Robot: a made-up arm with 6 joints.
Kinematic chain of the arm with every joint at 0, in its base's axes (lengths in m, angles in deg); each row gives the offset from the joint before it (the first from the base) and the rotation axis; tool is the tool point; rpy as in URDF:
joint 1: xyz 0 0 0.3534 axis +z
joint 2: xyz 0 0 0 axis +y
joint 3: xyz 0.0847 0 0.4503 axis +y
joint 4: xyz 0.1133 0 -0.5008 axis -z
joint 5: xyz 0 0 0 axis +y
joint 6: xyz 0.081 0 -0.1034 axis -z
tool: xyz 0 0 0 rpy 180 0 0
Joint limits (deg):
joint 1: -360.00..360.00
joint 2: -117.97..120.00
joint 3: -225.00..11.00
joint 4: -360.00..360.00
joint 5: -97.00..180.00
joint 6: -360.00..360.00
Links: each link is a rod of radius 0.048 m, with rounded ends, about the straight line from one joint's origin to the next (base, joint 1, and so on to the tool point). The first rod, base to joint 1, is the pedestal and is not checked.
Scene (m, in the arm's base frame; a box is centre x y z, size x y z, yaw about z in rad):
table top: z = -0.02
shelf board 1: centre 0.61 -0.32 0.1 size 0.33 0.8 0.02 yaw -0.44
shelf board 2: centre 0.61 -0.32 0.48 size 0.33 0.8 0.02 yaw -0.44
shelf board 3: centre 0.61 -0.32 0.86 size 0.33 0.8 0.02 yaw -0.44
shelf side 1: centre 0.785 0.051 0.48 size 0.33 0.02 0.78 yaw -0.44
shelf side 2: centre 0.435 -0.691 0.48 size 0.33 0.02 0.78 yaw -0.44
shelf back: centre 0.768 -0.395 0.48 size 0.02 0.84 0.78 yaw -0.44
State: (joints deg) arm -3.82 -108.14 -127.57 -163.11 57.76 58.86
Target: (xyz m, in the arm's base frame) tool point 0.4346 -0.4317 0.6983
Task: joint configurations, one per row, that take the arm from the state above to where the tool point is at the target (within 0.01 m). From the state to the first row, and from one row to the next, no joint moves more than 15 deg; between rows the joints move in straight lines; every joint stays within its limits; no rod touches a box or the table.
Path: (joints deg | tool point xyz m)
1: -11.28 -98.86 -113.94 -162.78 55.53 58.86 | -0.9084 0.1693 0.8122
2: -18.74 -89.58 -100.32 -162.45 53.30 58.86 | -0.6677 0.2155 1.0345
3: -26.20 -80.31 -86.69 -162.12 51.08 58.86 | -0.3862 0.1799 1.1572
4: -33.66 -71.03 -73.06 -161.79 48.85 58.86 | -0.1204 0.0710 1.1701
5: -41.12 -61.75 -59.43 -161.46 46.62 58.86 | 0.0824 -0.0802 1.0804
6: -48.58 -52.47 -45.81 -161.13 44.39 58.86 | 0.1956 -0.2288 0.9115
7: -56.04 -43.20 -32.18 -160.80 42.16 58.86 | 0.2185 -0.3299 0.6983
8: -50.12 -28.29 -43.43 -161.01 44.52 58.86 | 0.3173 -0.3872 0.7129
9: -44.20 -13.39 -54.68 -161.23 46.88 58.86 | 0.4346 -0.4317 0.6983

